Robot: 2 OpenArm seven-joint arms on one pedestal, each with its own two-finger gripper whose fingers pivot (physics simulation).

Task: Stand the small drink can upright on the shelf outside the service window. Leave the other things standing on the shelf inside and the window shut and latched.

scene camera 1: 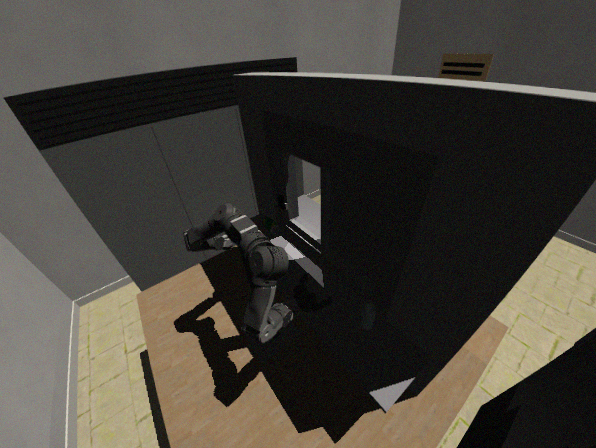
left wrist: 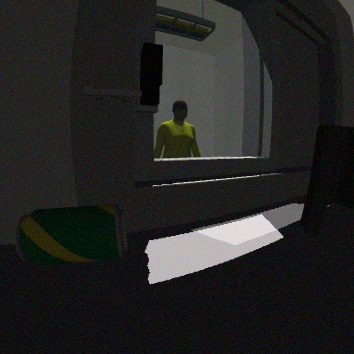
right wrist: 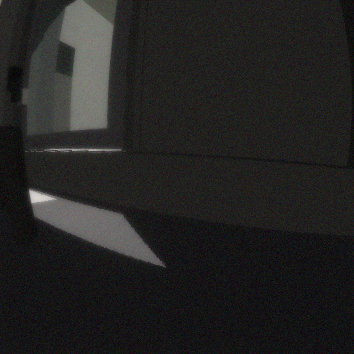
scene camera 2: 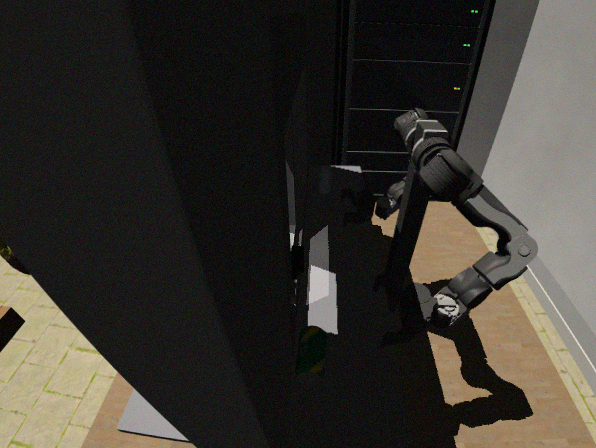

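A green drink can (scene camera 2: 311,350) (left wrist: 72,234) with a yellow band lies on its side on the dark surface near the wall, left of the lit strip in the left wrist view. The service window (scene camera 1: 306,200) (left wrist: 220,100) (right wrist: 90,75) is above that strip; a black fitting (left wrist: 151,75) is at its left edge. I cannot tell from these frames whether it is latched. My left gripper (scene camera 2: 384,314) is open and empty, apart from the can; one finger shows at the right of its wrist view. My right gripper (scene camera 2: 352,202) is open and empty, farther along the wall.
A bright patch (scene camera 2: 322,300) (left wrist: 240,230) lies on the dark surface below the window. A tall dark wall (scene camera 1: 375,150) (scene camera 2: 200,150) holds the window. A person in yellow (left wrist: 177,140) shows through it. A dark rack (scene camera 2: 407,85) stands behind the arms.
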